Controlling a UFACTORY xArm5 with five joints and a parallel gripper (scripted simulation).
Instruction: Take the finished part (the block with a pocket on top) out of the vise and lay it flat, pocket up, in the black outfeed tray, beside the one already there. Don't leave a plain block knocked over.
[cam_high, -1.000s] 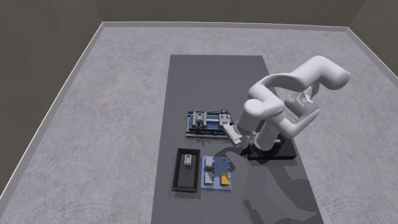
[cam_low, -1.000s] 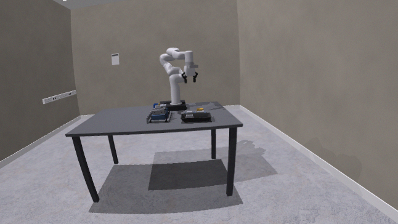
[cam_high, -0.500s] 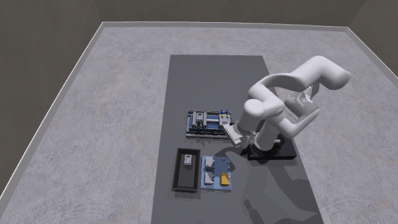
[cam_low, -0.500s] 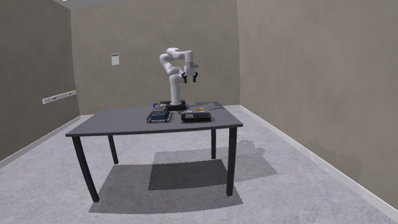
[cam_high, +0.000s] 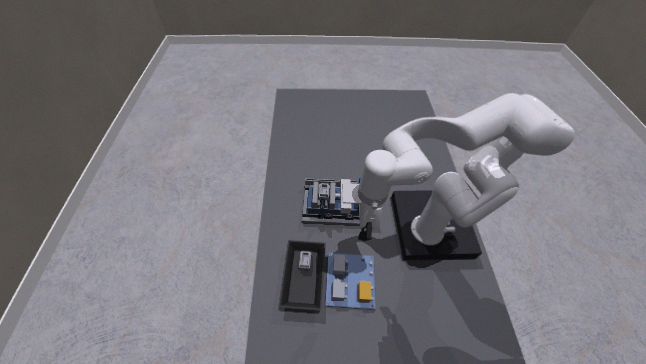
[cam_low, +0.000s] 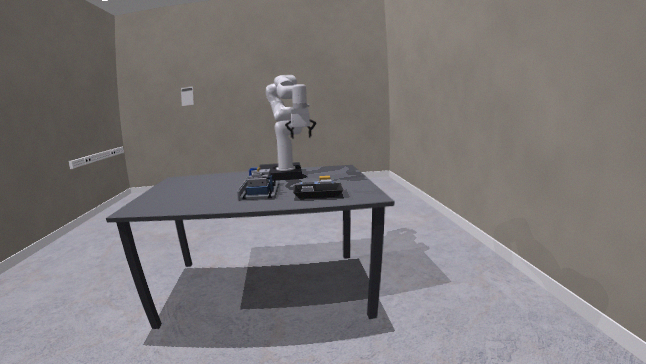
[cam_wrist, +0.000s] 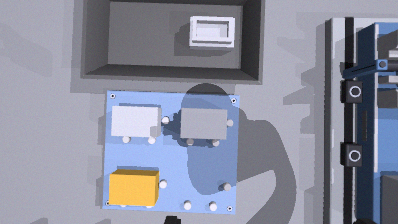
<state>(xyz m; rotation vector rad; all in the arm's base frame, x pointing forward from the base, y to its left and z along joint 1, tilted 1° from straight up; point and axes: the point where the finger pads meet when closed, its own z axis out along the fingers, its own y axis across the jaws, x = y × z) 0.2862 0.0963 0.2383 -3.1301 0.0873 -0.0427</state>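
The blue vise is 4 cm ahead of my hand, 24 cm to the right of it and 24 cm below it. The rest, counted from my hand: blue plate 2 cm ahead, 8 cm to the left, 28 cm below; then brass block 3 cm behind, 13 cm to the left, 26 cm below; then grey control box 5 cm behind, 23 cm to the right, 20 cm below.
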